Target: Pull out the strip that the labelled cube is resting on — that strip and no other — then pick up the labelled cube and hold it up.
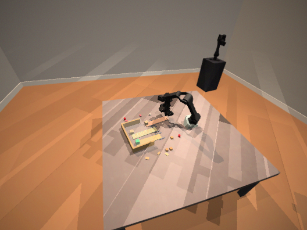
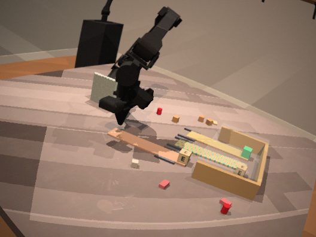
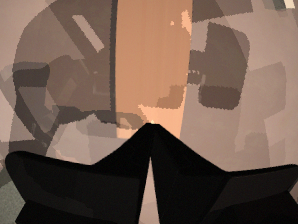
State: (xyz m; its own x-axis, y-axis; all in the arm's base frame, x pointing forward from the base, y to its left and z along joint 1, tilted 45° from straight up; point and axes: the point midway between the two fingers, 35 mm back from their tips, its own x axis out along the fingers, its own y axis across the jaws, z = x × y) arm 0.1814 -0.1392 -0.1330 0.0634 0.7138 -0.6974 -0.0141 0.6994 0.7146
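Now: gripper tip 130 mm short of the cream cube, 110 mm to the left of it and 30 mm above it.
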